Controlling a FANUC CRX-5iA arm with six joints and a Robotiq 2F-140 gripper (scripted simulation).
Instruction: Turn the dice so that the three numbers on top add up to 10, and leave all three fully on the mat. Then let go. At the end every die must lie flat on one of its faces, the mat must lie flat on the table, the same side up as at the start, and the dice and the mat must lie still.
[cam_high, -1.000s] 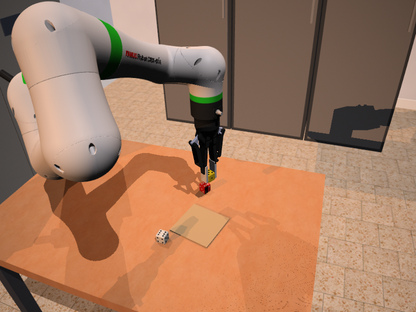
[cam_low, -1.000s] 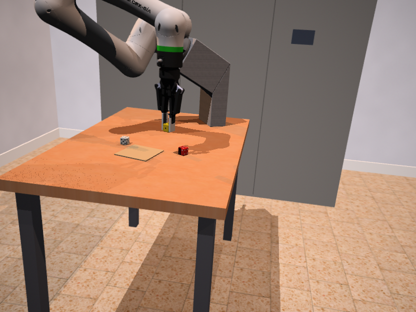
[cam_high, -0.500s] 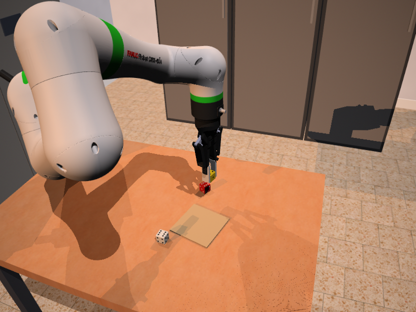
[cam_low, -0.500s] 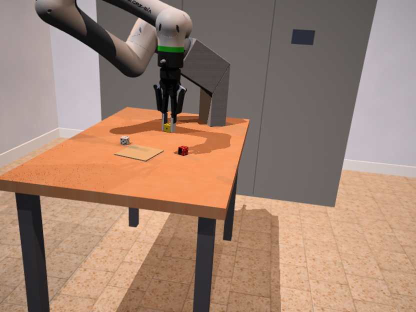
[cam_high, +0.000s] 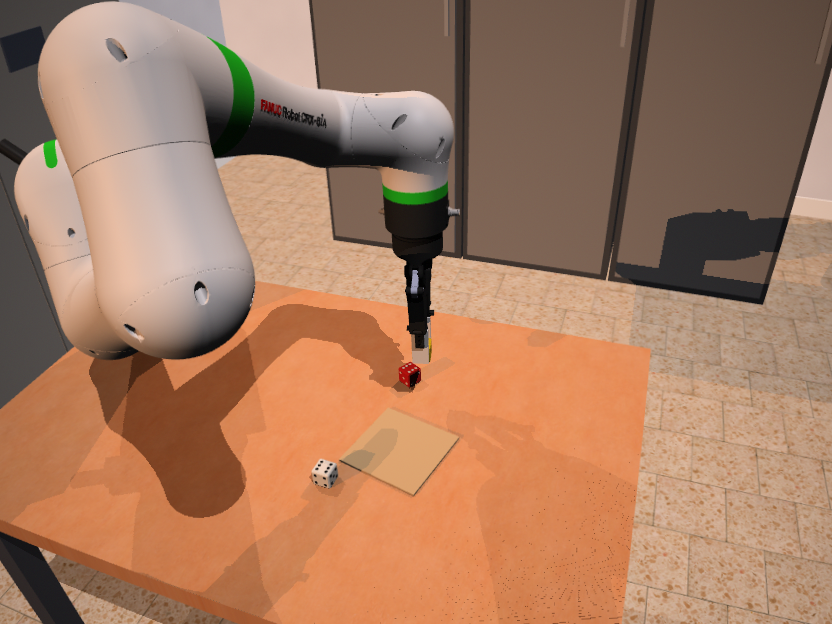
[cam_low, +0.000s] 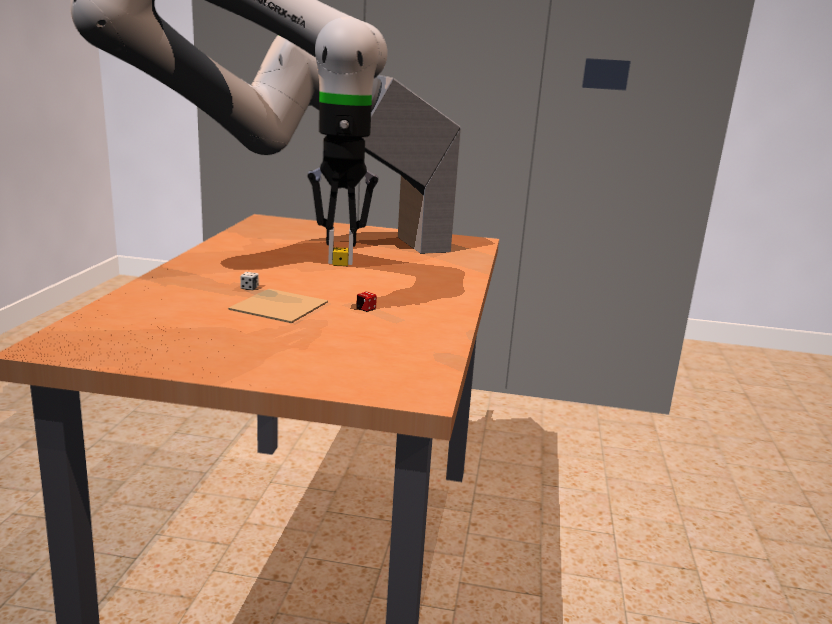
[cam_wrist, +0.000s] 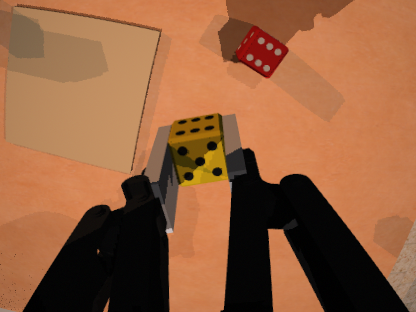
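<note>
Right now my hand is 12 cm above the red die, 5 cm to the right of it and 3 cm past it. Round my hand: white die: 20 cm to the right, 12 cm below, 11 cm behind; then yellow die: 2 cm below; then tan mat: 13 cm below, 12 cm to the right, 1 cm behind.
</note>
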